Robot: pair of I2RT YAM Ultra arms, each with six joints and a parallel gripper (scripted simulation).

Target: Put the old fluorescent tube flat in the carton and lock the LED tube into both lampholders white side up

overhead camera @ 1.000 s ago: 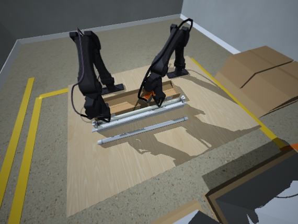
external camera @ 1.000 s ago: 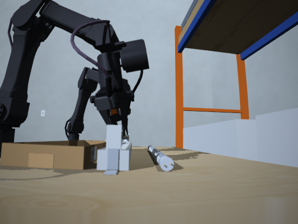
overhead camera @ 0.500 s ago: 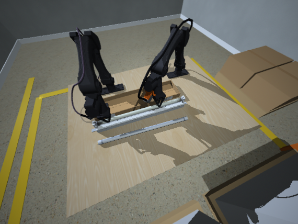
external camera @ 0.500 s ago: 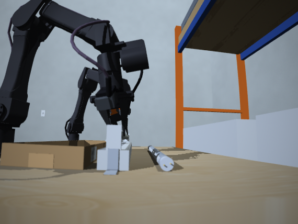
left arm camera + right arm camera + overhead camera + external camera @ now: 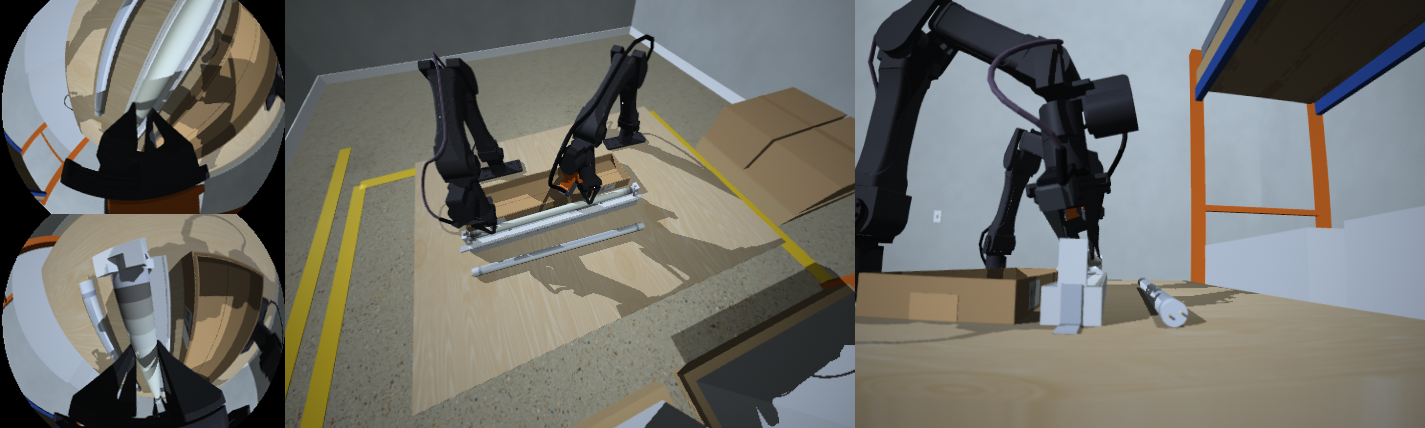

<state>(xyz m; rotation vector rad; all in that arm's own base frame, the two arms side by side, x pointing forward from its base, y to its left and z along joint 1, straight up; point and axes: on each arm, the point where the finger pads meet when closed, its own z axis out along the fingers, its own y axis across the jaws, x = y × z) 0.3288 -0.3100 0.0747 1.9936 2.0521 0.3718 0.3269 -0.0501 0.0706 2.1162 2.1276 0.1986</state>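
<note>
Now: left hand 12 cm to the left of the old fluorescent tube and 1 cm above it. Also, from my left hand: brown carton 14 cm behind, 11 cm to the right, 5 cm below; white fixture 12 cm to the right, 2 cm below; LED tube 13 cm to the right, 12 cm ahead, 6 cm below.
</note>
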